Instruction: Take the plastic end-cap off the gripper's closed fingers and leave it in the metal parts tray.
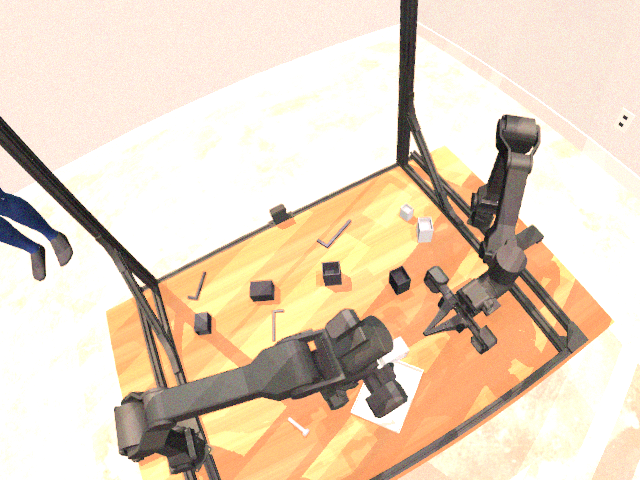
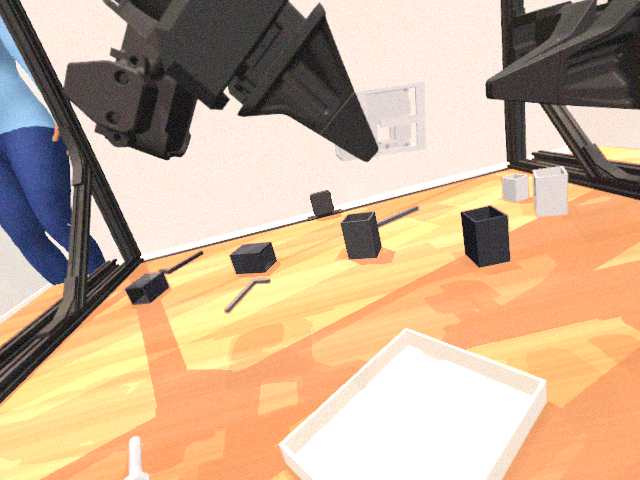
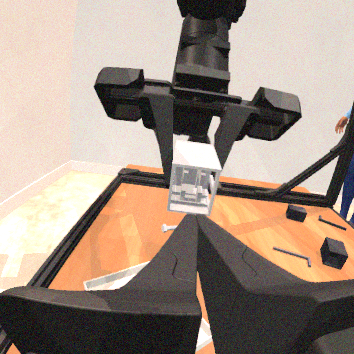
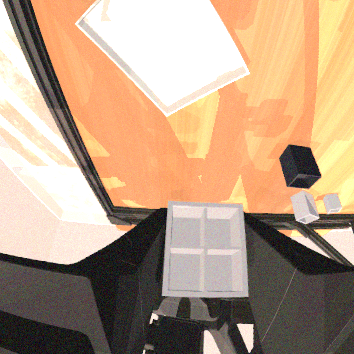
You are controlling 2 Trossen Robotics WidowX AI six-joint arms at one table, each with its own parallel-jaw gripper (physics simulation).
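Where they show: left gripper, fingertip midpoint: (image 1: pixel 423 334) (image 2: pixel 488 90) (image 3: pixel 193 222); right gripper, fingertip midpoint: (image 1: pixel 387 357) (image 2: pixel 366 153) (image 3: pixel 188 189) (image 4: pixel 200 217); left arm's base, origin of the base link: (image 1: pixel 480 220); right arm's base, origin of the base link: (image 1: pixel 194 453).
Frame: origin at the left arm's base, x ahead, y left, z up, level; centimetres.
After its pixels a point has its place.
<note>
A white plastic end-cap (image 1: pixel 398 350) {x 50.8, y 0.1, z 21.2 cm} (image 2: pixel 395 118) {x 51.3, y 0.9, z 19.5 cm} (image 3: pixel 193 158) {x 50.0, y 0.0, z 21.1 cm} (image 4: pixel 205 249) {x 53.4, y -2.0, z 19.8 cm} with a four-cell hollow inside is held in the air. My right gripper (image 1: pixel 389 358) {x 52.1, y -1.3, z 17.8 cm} (image 2: pixel 370 148) {x 52.1, y -1.3, z 17.8 cm} (image 3: pixel 188 189) {x 52.1, y -1.3, z 17.8 cm} (image 4: pixel 200 217) {x 52.1, y -1.3, z 17.8 cm} is shut on it, one finger on each side. My left gripper (image 1: pixel 427 331) {x 45.2, y 2.4, z 19.6 cm} (image 2: pixel 490 87) {x 45.2, y 2.4, z 19.6 cm} (image 3: pixel 193 222) {x 45.2, y 2.4, z 19.6 cm} is shut and empty; its pointed tips stand a short way clear of the cap's open end. The white shallow parts tray (image 1: pixel 385 415) (image 2: pixel 461 354) {x 47.1, y -0.4, z -0.5 cm} (image 3: pixel 112 279) {x 61.5, y 3.7, z -1.4 cm} (image 4: pixel 161 53) {x 53.1, y 2.4, z -1.7 cm} lies empty on the table, below and beside the right gripper.
Black open boxes (image 1: pixel 331 272) {x 36.0, y -27.2, z 0.2 cm} (image 1: pixel 399 280) {x 29.8, y -10.4, z 2.3 cm} (image 1: pixel 262 290) {x 50.5, y -39.0, z 1.7 cm} stand mid-table. Two more white caps (image 1: pixel 425 230) {x 14.0, y -11.3, z 3.9 cm} (image 1: pixel 406 212) {x 9.9, y -19.1, z 1.9 cm} sit at the back right. Hex keys (image 1: pixel 334 234) {x 25.3, y -33.7, z -1.1 cm} (image 1: pixel 276 324) {x 55.6, y -31.7, z -1.4 cm} and a white bolt (image 1: pixel 298 426) {x 72.2, y -11.4, z -0.9 cm} lie loose. A black frame post (image 1: pixel 408 81) {x -7.6, y -29.1, z 31.4 cm} rises at the back.
</note>
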